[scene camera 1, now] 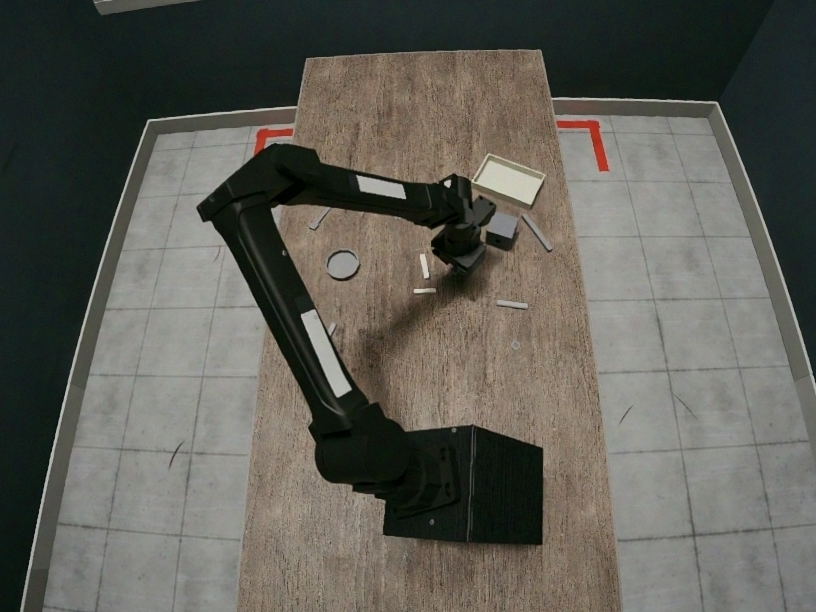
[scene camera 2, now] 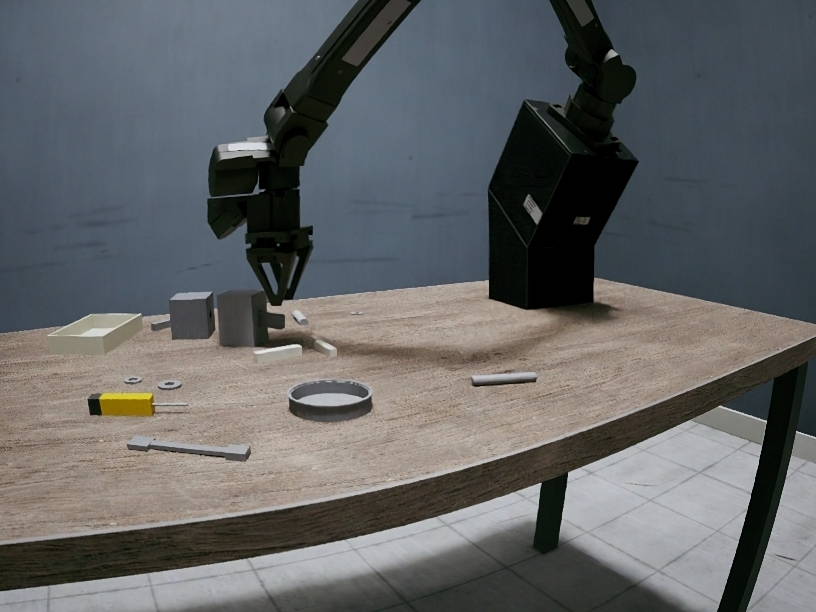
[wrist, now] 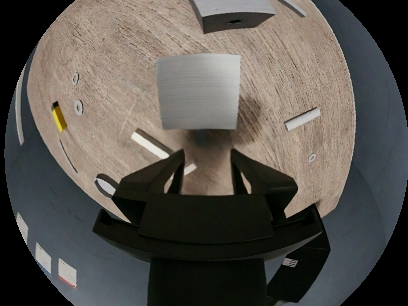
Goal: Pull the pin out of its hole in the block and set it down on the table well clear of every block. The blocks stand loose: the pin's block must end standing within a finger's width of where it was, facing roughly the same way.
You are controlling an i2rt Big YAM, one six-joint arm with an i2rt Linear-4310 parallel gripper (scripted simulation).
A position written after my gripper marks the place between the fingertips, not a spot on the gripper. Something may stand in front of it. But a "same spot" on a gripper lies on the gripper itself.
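I can see my gripper in the wrist view (207, 153), and scene camera 1 and scene camera 2 show it too. On my gripper (scene camera 1: 445, 259) and (scene camera 2: 301, 244) are one and the same spot. There is a cream tray as well, which scene camera 1 and scene camera 2 show, while in the wrist view the tray is out of frame. On the cream tray (scene camera 1: 475, 179) and (scene camera 2: 93, 342) are again the same spot.
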